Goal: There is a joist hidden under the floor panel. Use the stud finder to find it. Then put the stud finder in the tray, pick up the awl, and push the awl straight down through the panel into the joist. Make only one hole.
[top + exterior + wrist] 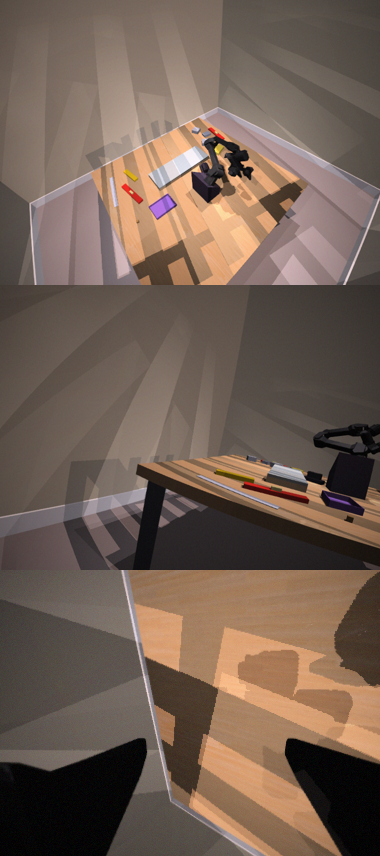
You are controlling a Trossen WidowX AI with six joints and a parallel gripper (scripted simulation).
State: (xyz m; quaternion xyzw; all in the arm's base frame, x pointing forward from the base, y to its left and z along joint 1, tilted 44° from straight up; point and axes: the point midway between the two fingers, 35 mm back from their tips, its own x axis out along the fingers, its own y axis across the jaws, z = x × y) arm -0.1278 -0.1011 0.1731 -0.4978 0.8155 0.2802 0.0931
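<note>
The black stud finder lies 330 mm ahead of my gripper tip, 80 mm to the left of it and 150 mm below it. Round my gripper tip: yellow block 460 mm ahead, 170 mm to the right, 180 mm below; then purple tray 260 mm ahead, 520 mm to the left, 180 mm below; then awl 340 mm ahead, 10 mm to the right, 190 mm below.
</note>
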